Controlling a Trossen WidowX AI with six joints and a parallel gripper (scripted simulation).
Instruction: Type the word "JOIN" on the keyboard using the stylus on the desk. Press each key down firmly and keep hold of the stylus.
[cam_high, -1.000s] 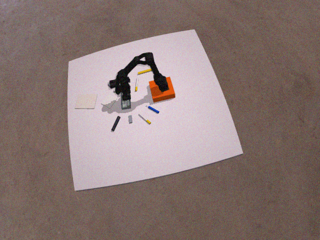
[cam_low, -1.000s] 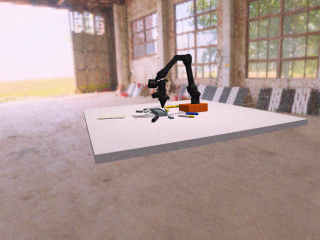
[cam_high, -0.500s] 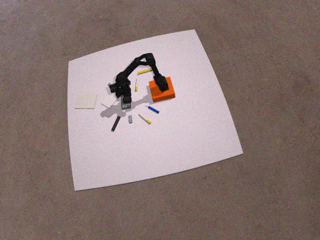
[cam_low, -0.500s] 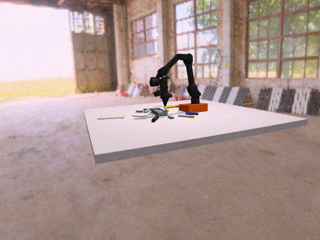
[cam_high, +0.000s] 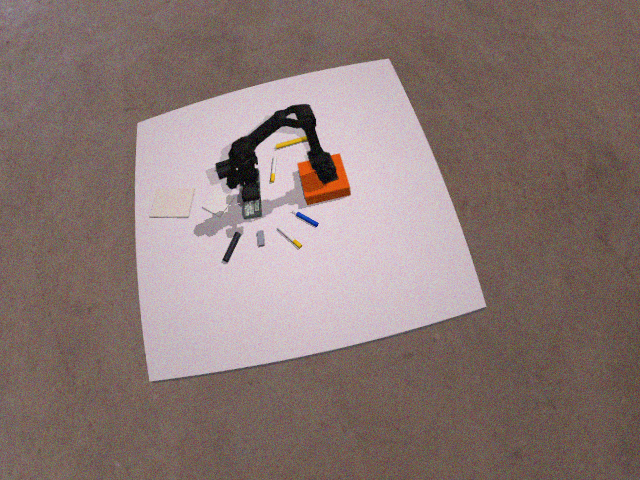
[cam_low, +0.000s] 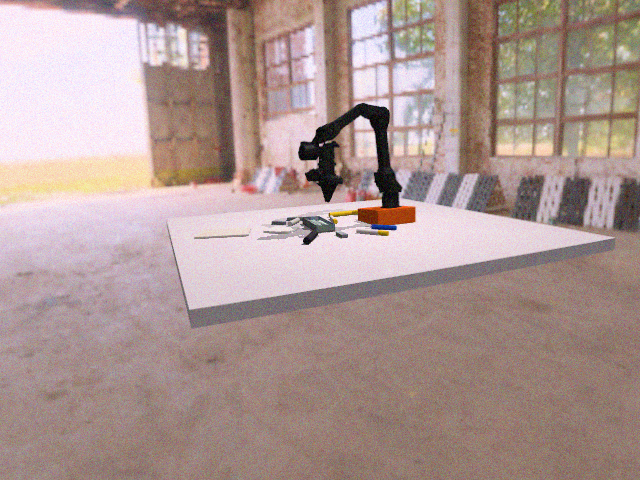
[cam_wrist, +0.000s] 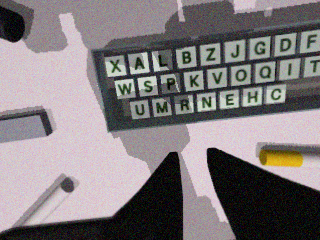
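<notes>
Right now my gripper tip is 130 mm to the right of the blue stylus, 130 mm past it and 90 mm above it. Round my gripper tip: yellow stick 220 mm behind, 210 mm to the right, 90 mm below; then grey block 150 mm to the left, 90 mm below, 40 mm ahead; then black cylinder 160 mm ahead, 140 mm to the left, 90 mm below.
</notes>
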